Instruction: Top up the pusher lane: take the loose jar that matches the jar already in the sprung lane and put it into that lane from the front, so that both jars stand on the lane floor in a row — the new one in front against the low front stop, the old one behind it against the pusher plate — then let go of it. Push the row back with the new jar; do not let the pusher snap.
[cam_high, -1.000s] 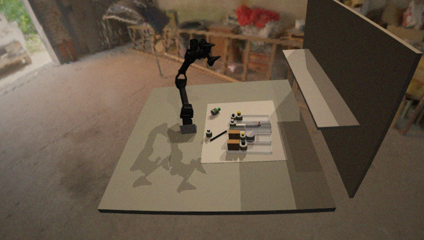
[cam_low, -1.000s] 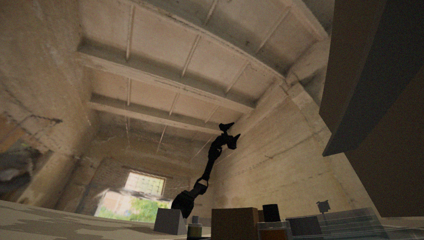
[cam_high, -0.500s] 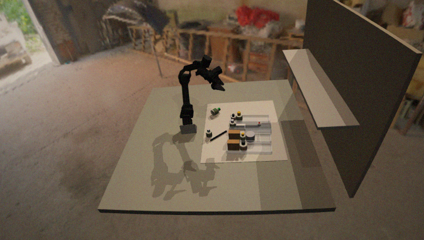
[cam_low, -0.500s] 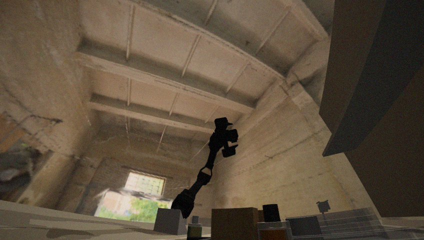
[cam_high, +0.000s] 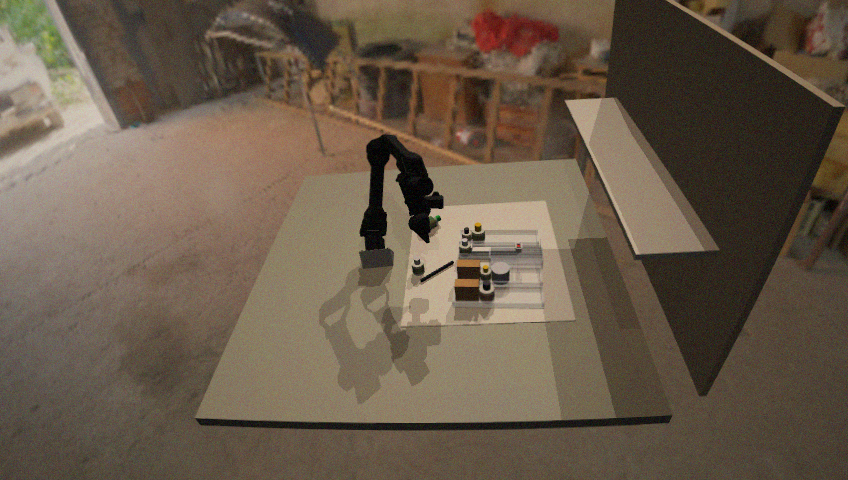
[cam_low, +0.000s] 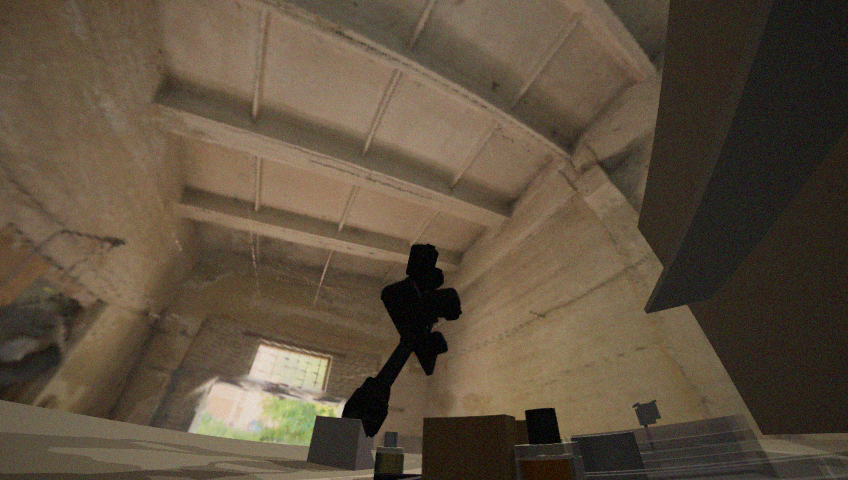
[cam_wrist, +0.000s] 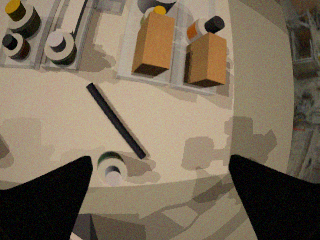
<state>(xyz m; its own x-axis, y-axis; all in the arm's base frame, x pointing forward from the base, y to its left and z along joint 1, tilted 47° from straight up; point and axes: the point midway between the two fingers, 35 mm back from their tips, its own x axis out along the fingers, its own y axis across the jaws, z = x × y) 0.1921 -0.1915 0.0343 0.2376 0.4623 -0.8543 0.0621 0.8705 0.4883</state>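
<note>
The black stick lies 160 mm below my gripper tip, 10 mm to the left of it and 10 mm ahead of it. The rest, counted from my gripper tip: pusher lane: 270 mm ahead, 150 mm below, 40 mm to the left; then grey cylinder: 220 mm ahead, 140 mm below, 60 mm to the right; then shelf: 630 mm ahead, 200 mm above, 20 mm to the left.
</note>
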